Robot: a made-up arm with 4 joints. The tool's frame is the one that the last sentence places. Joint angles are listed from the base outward.
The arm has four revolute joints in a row. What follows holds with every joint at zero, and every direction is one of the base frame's. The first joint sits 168.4 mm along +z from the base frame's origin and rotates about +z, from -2.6 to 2.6 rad. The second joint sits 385.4 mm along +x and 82.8 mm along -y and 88.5 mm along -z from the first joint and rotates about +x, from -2.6 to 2.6 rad. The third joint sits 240.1 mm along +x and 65.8 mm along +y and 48.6 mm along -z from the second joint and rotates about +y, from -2.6 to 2.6 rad. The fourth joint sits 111.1 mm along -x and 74.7 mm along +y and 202.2 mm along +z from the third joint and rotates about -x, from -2.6 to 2.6 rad. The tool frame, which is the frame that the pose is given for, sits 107 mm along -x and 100.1 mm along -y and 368.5 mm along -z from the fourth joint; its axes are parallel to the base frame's.
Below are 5 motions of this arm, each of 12 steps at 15 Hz.
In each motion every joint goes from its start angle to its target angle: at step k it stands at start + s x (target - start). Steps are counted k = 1, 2, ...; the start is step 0. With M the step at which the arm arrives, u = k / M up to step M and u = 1 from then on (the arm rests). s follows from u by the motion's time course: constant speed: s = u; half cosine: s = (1 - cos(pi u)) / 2; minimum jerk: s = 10 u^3 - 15 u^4 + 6 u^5.
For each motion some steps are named. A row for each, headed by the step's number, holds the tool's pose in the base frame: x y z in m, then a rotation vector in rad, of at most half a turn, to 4 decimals.
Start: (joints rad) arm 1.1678 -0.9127 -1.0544 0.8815
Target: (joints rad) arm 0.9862 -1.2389 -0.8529 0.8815
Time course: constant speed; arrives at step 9
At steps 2, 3, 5, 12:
2: 0.5381 0.2662 0.1372 -0.8407 -1.9591 0.7484
3: 0.5371 0.2544 0.1495 -0.9070 -1.9550 0.7452
5: 0.5329 0.2324 0.1731 -1.0404 -1.9420 0.7366
12: 0.5172 0.1951 0.2164 -1.3088 -1.8962 0.7109

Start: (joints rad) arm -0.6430 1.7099 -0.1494 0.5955
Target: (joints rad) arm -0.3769 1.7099 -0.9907 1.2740
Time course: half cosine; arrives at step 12
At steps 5, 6, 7, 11, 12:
5: 0.3865 -0.1638 -0.1040 0.8053 -0.3719 -0.9646
6: 0.3842 -0.1478 -0.1178 0.7178 -0.3409 -1.0499
7: 0.3787 -0.1290 -0.1287 0.6314 -0.3031 -1.1340
11: 0.3522 -0.0608 -0.1414 0.4030 -0.1658 -1.3560
12: 0.3506 -0.0568 -0.1414 0.3923 -0.1580 -1.3663

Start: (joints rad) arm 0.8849 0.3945 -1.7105 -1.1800
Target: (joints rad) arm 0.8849 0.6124 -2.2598 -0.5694
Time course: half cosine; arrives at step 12
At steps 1, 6, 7, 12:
1: 0.1099 0.8035 0.0118 1.9074 -1.1633 1.2117
6: 0.2607 0.8395 0.0748 1.7559 -1.5677 0.8439
7: 0.3019 0.8381 0.0920 1.7114 -1.6588 0.7258
12: 0.4153 0.8093 0.1332 1.5755 -1.8722 0.3511

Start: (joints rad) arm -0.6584 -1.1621 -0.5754 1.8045
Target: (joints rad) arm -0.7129 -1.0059 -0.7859 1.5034
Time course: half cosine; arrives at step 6
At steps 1, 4, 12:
1: 0.1651 -0.1688 0.3199 -2.9900 0.1458 -0.3546
4: 0.0896 -0.2962 0.2926 -2.7124 -0.0442 -0.4792
12: 0.0683 -0.3418 0.2737 -2.6114 -0.1136 -0.5171

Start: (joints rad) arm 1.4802 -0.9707 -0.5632 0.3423
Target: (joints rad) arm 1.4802 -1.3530 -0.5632 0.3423
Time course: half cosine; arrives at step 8
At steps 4, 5, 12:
4: 0.3953 0.4667 0.0479 -0.7755 -1.5643 1.3760
5: 0.3969 0.4665 0.0677 -0.8379 -1.6165 1.3670
12: 0.3964 0.4666 0.0995 -0.9398 -1.6997 1.3492

